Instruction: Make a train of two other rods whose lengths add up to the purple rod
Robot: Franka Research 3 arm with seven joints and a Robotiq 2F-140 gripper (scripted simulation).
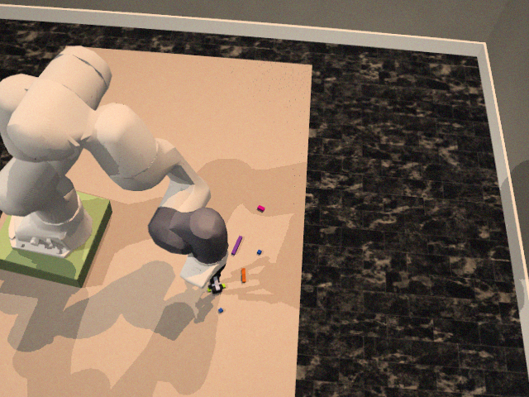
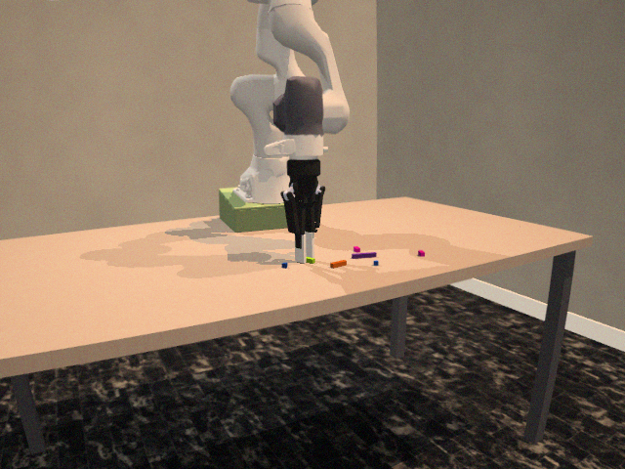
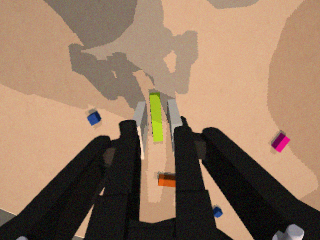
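Right now the lime rod is 30 mm below my hand. Round my hand: orange rod: 80 mm ahead, 30 mm to the left, 30 mm below; then purple rod: 130 mm to the left, 60 mm ahead, 30 mm below.
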